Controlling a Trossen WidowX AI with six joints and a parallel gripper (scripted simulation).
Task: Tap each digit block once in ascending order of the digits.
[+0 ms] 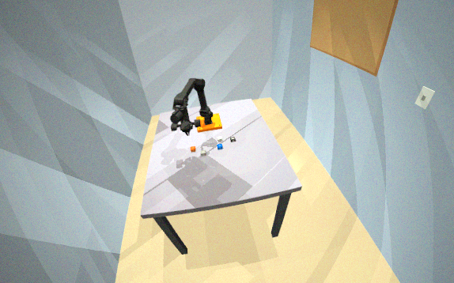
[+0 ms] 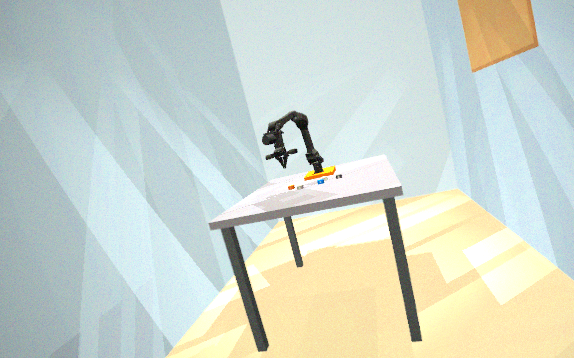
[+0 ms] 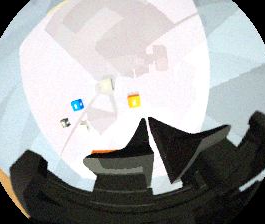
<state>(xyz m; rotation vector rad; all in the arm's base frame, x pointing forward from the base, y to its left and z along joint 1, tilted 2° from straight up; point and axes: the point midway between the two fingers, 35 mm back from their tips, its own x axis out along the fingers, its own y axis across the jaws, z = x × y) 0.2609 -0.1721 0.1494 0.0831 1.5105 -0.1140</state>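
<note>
Right now my gripper tip is 40 mm short of the blue block, 190 mm to the right of it and 120 mm above it. Also, from my gripper tip: white block (40 mm behind, 210 mm to the left, 120 mm below); dark-rimmed block (300 mm to the left, 120 mm below); orange block (10 mm to the left, 120 mm below).
</note>
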